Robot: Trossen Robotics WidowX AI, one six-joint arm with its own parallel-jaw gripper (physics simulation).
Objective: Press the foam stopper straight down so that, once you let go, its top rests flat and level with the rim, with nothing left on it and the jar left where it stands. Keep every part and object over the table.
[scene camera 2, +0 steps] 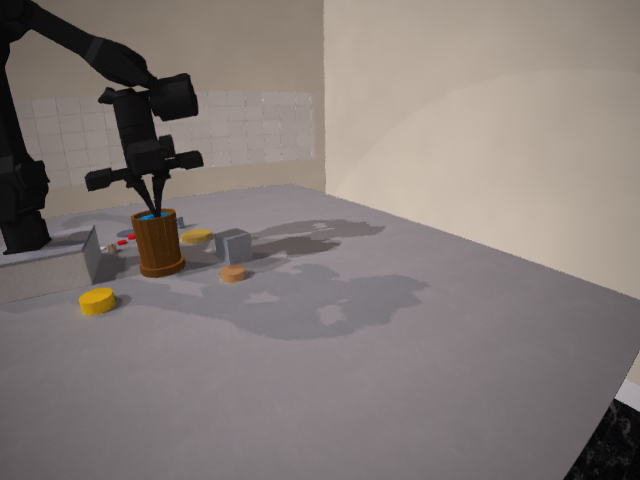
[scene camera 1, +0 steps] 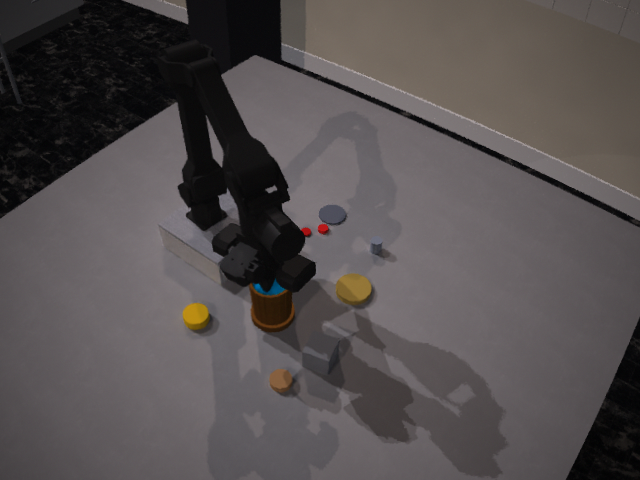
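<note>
The brown wooden jar (scene camera 1: pixel 272 310) (scene camera 2: pixel 159 245) stands upright on the table, near the front corner of the robot's base block. The blue top of the foam stopper (scene camera 1: pixel 279 288) (scene camera 2: pixel 146 217) shows inside the jar's mouth, close to the height of the rim; a small difference in level cannot be told. My gripper (scene camera 1: pixel 266 286) (scene camera 2: pixel 157 213) is shut with nothing between its fingers. It points down, its fingertips at the stopper's top near the middle, seemingly touching it. The fingers and gripper body hide part of the stopper and rim in scene camera 1.
A grey block (scene camera 1: pixel 321 353) (scene camera 2: pixel 233 246) and an orange disc (scene camera 1: pixel 280 380) (scene camera 2: pixel 232 273) lie near the jar. A yellow disc (scene camera 1: pixel 196 316) (scene camera 2: pixel 97 301) and a duller yellow disc (scene camera 1: pixel 353 288) (scene camera 2: pixel 196 236) lie on opposite sides. Small red discs, a blue-grey disc (scene camera 1: pixel 332 213) and a small cylinder (scene camera 1: pixel 376 245) lie farther back.
</note>
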